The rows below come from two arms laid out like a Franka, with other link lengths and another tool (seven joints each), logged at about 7 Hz.
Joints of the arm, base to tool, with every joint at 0 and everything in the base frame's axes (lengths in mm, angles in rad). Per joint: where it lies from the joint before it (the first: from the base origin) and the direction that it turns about. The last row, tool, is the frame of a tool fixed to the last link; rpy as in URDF.
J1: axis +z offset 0 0 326.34
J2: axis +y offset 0 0 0
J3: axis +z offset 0 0 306.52
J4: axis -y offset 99 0 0
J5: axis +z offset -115.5 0 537.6
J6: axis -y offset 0 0 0
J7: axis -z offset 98.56 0 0
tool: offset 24 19 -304.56 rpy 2.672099 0 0.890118
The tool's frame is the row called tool.
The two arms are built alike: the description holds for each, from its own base.
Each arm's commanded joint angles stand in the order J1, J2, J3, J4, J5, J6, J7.
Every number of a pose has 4 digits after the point. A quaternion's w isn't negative.
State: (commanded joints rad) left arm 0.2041 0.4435 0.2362 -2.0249 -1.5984 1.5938 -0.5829; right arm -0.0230 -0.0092 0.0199 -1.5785 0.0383 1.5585 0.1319
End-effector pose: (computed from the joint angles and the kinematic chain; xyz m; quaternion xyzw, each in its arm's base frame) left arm 0.7574 0.0300 0.0878 0.0282 0.8386 -0.3607 0.4072; right arm 0.7552 0.0251 0.4450 0.9084 0.3581 0.0878 0.1970
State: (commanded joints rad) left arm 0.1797 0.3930 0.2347 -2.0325 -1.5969 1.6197 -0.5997; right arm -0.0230 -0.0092 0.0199 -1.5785 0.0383 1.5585 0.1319
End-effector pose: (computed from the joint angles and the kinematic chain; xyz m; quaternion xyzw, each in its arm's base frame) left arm 0.7683 0.0164 0.1164 0.0388 0.8376 -0.3544 0.4140; right arm 0.7552 0.0251 0.4450 0.9084 0.3581 0.0878 0.1970
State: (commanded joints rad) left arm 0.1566 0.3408 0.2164 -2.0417 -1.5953 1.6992 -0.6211; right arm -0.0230 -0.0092 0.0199 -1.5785 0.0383 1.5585 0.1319
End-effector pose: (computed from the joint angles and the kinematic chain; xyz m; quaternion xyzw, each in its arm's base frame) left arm 0.7847 0.0011 0.1361 0.0423 0.8447 -0.3318 0.4179; right arm 0.7552 0.0251 0.4450 0.9084 0.3581 0.0878 0.1970
